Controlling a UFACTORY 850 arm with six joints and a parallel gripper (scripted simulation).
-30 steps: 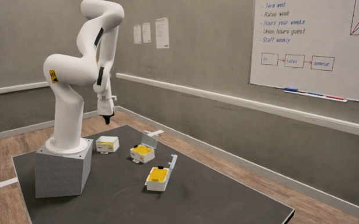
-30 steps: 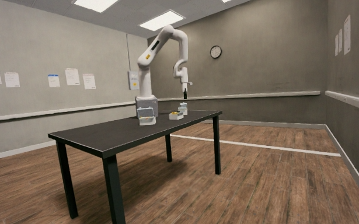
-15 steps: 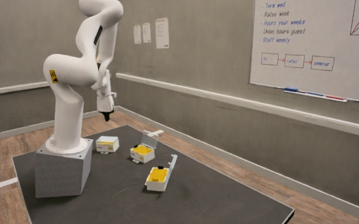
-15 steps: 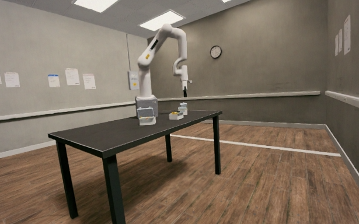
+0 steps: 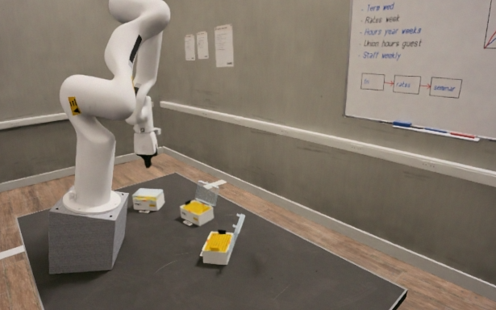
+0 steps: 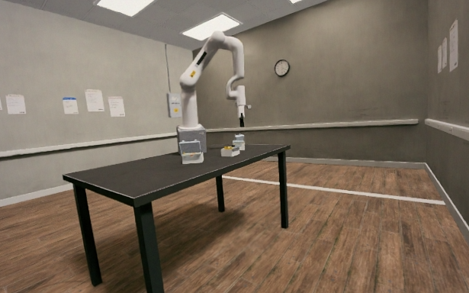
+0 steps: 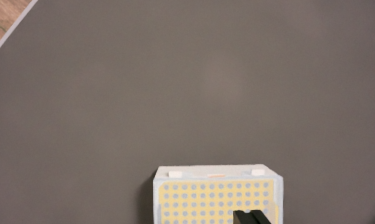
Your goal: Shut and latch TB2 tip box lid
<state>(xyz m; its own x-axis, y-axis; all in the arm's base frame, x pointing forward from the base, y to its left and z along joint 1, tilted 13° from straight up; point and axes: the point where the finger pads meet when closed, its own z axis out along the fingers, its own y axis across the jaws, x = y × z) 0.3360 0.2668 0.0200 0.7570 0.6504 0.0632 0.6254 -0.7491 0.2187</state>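
Right now the clear lid is 3 cm behind my hand, 3 cm to the right of it and 15 cm below it. From my hand the other things lie so: tip box lid: 14 cm ahead, 27 cm to the right, 11 cm below.
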